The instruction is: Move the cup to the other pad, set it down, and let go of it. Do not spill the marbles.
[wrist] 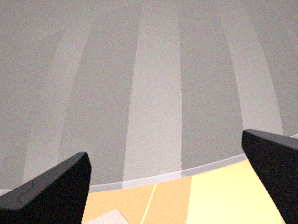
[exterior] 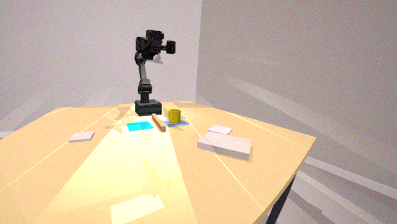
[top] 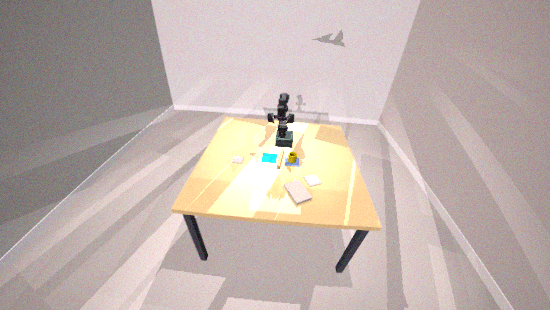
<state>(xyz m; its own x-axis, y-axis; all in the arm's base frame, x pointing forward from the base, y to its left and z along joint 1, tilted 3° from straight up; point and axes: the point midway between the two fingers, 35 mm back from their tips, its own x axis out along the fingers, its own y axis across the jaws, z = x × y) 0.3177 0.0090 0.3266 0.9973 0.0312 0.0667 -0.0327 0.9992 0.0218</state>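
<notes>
Now: gripper tip 36 cm above the yellow cup, 11 cm to the right of it and 11 cm past it. From my gripper tip the other things lie so: red marble (38 cm below, 12 cm to the left, 10 cm behind); wooden bar (39 cm below, 11 cm behind, 2 cm to the left); blue marble (38 cm below, 11 cm to the left, 10 cm behind).
</notes>
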